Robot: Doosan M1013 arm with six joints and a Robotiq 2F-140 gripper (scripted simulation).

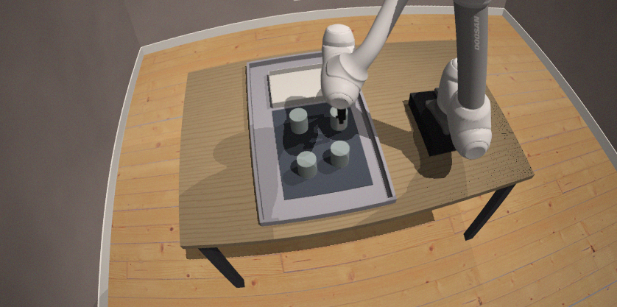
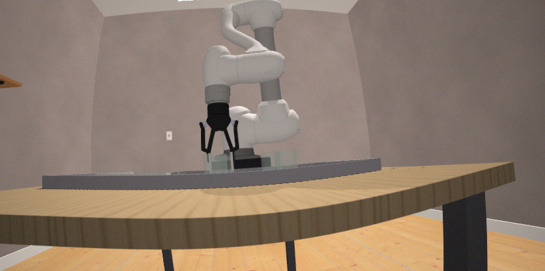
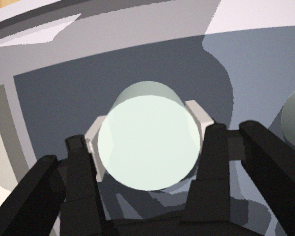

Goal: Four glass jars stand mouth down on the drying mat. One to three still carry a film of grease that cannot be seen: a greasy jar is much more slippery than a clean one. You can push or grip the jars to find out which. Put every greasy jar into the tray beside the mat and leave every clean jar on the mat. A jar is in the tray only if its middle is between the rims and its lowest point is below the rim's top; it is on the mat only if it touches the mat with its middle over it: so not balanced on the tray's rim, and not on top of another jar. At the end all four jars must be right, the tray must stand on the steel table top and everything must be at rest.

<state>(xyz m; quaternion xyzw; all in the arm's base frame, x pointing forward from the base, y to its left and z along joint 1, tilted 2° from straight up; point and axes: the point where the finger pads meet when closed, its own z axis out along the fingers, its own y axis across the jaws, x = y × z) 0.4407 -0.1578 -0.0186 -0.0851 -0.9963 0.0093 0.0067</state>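
The white tray lies 25 cm to the right of my hand, 5 cm ahead of it and 4 cm below it. Also, from my hand: grey steel table top: 10 cm ahead, 5 cm below, 4 cm to the right; then dark drying mat: 10 cm ahead, 7 cm to the left, 5 cm below.
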